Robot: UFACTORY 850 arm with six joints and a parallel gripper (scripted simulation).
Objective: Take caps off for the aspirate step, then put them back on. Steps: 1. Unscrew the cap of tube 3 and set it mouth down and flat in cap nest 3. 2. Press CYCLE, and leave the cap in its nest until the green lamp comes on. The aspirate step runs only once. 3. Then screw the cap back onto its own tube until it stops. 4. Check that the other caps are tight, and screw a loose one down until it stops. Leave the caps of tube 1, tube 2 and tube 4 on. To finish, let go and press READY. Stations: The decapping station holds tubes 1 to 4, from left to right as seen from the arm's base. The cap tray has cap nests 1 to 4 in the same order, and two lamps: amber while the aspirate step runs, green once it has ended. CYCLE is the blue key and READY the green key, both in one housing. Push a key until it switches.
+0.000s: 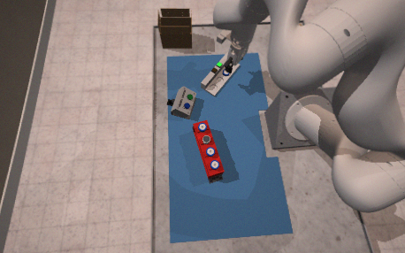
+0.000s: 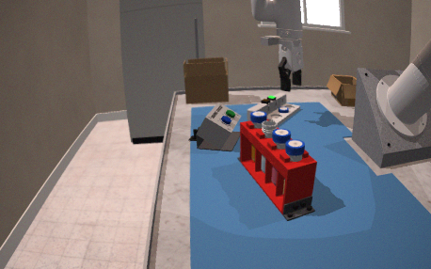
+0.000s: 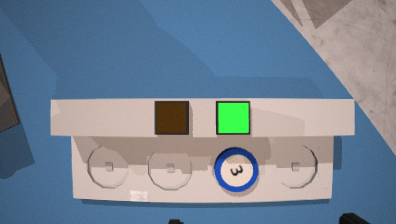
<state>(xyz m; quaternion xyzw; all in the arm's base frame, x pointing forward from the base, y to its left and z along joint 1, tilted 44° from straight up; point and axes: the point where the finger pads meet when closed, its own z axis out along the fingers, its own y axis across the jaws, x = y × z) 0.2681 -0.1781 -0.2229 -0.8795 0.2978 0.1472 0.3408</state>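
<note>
The blue cap lies 2 cm ahead of my hand, 1 cm to the right of it and 9 cm below it. Also, from my hand: green key (20 cm ahead, 15 cm to the left, 4 cm below); then blue key (22 cm ahead, 19 cm to the left, 4 cm below); then grey key housing (22 cm ahead, 17 cm to the left, 5 cm below).
</note>
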